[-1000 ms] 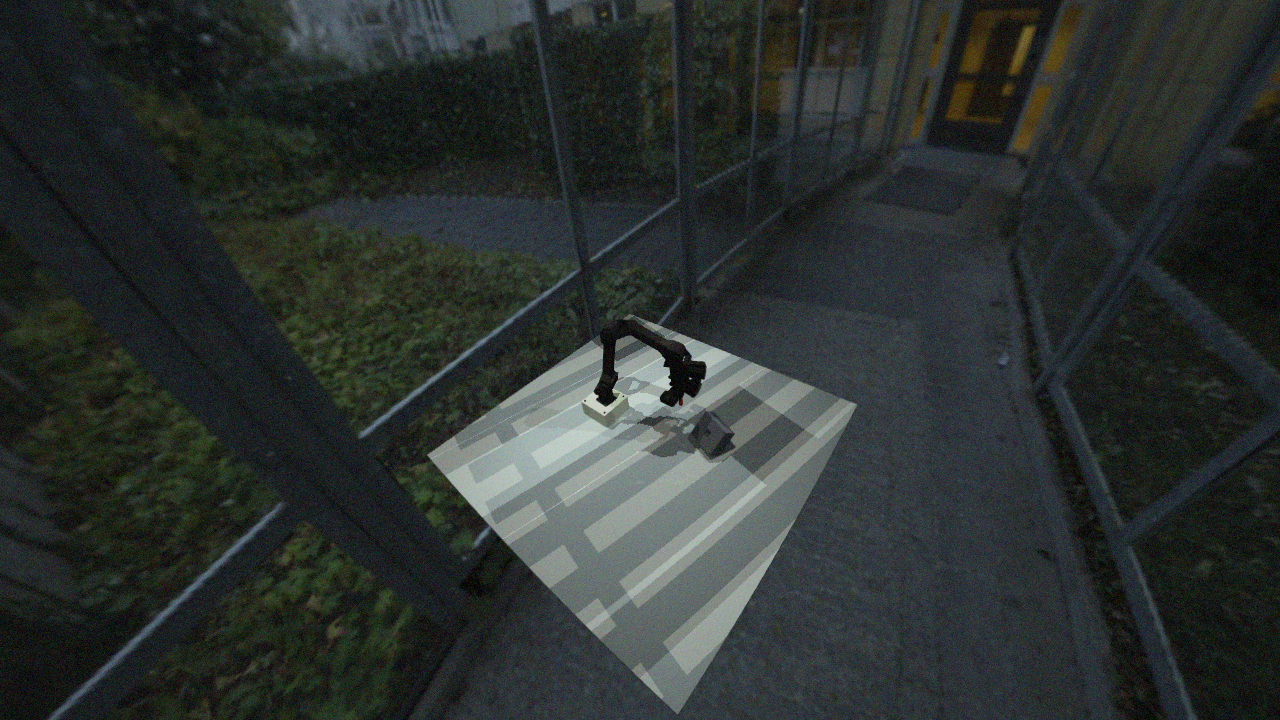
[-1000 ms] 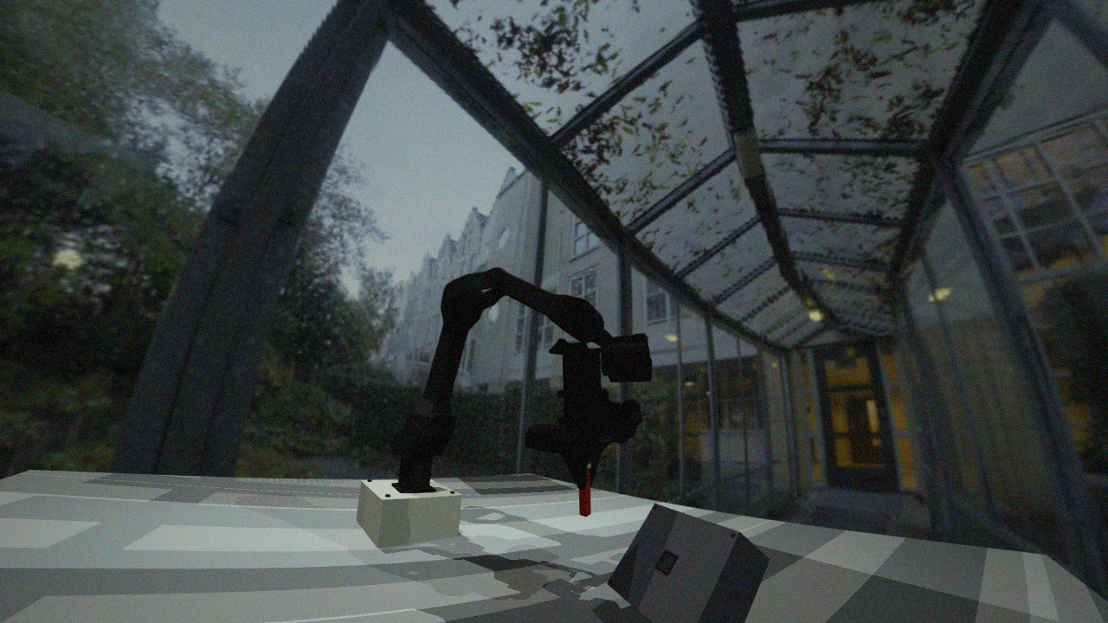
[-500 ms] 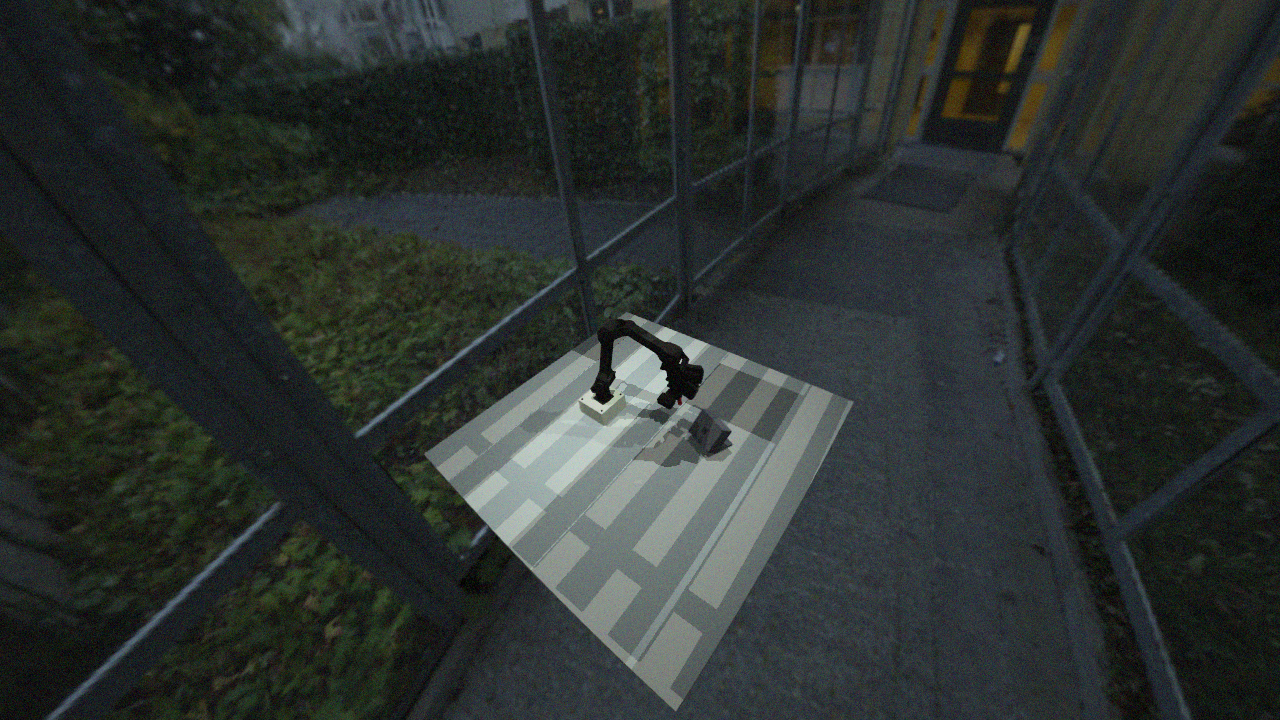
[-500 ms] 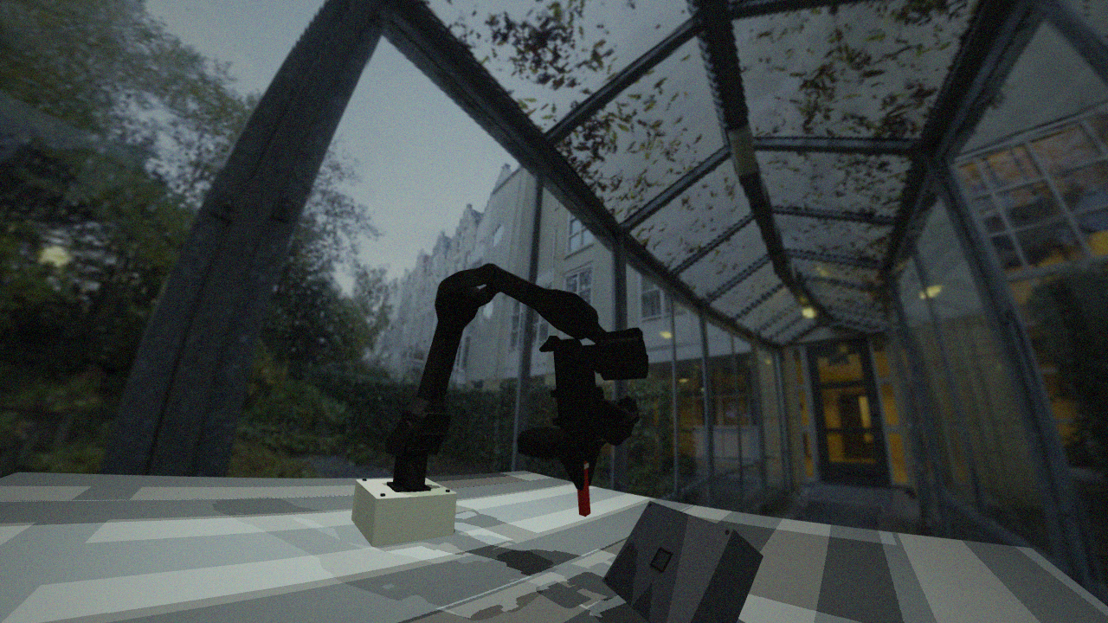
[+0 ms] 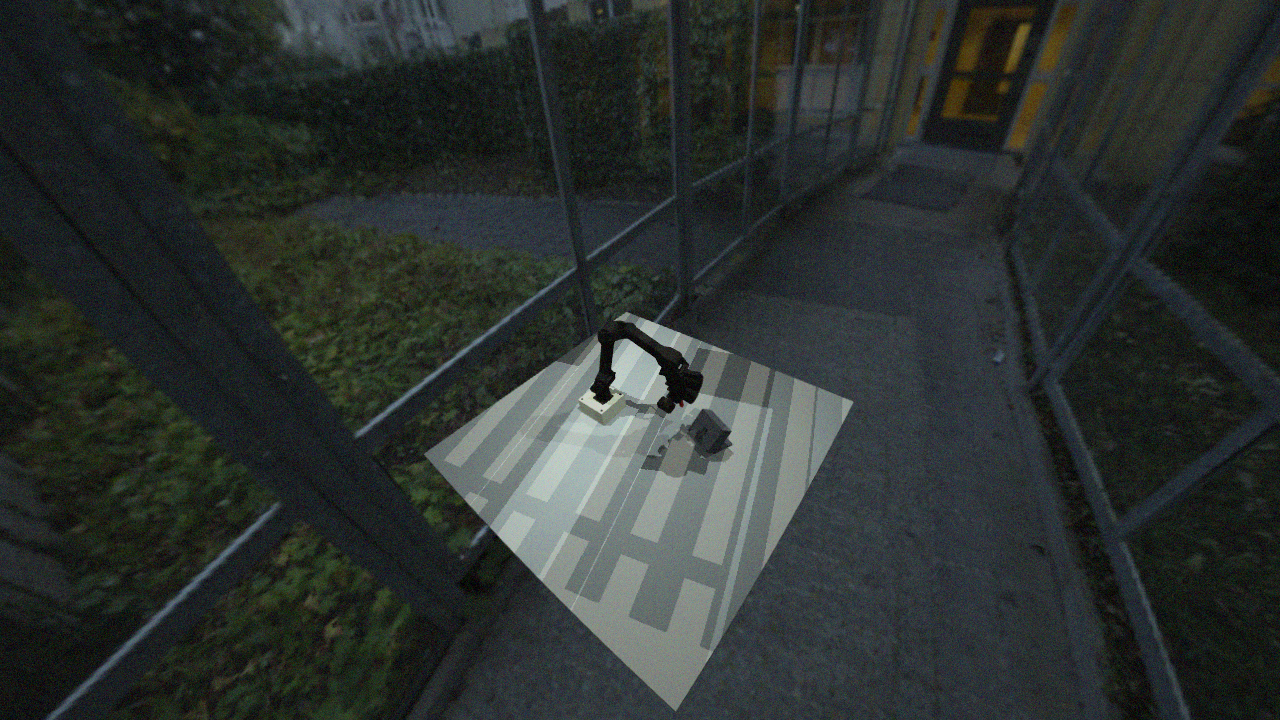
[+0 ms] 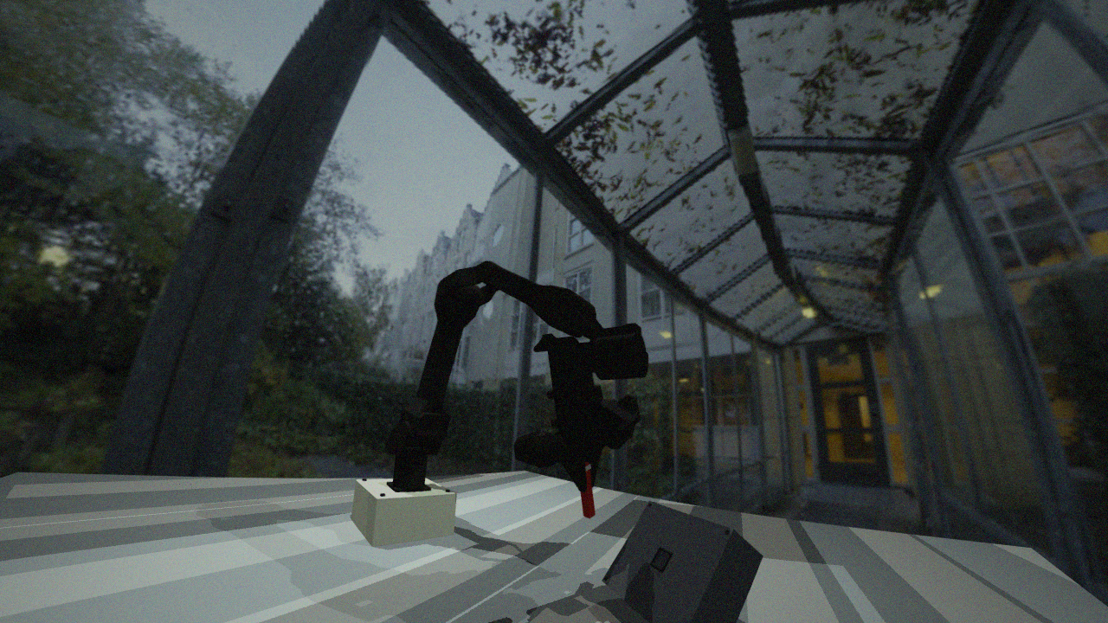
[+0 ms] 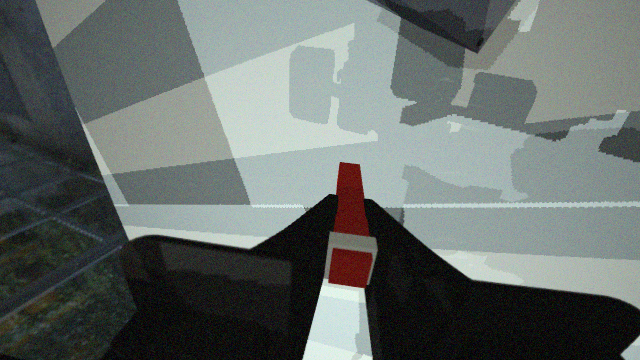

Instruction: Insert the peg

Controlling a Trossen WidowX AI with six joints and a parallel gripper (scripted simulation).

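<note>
Now: gripper tip 150 mm short of the grey sloped panel, 60 mm above it and 10 mm to the left of it. From my gripper tip the other things lie so: red square peg (20 mm above).
</note>
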